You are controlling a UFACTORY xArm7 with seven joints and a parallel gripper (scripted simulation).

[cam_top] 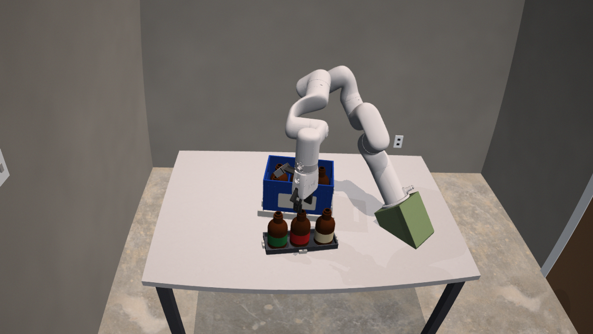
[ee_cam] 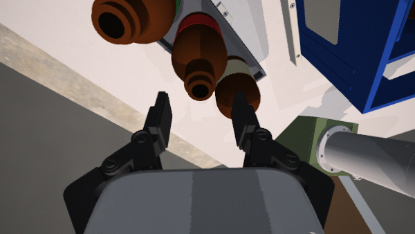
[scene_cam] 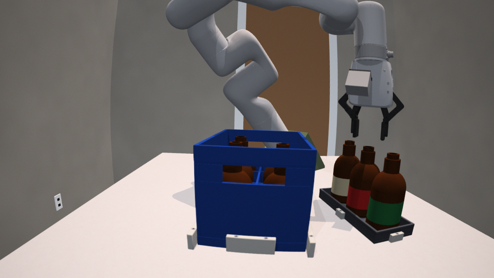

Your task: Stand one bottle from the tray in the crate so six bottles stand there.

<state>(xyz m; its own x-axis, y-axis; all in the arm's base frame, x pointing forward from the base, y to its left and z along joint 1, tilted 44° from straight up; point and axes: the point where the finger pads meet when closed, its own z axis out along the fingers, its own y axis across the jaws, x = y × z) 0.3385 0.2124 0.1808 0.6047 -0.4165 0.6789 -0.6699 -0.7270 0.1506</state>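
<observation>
Now: the red-labelled bottle 11 cm below my hand. The rest, counted from my hand: blue crate (5 cm behind, 24 cm to the right, 11 cm below); then dark tray (18 cm below).
</observation>
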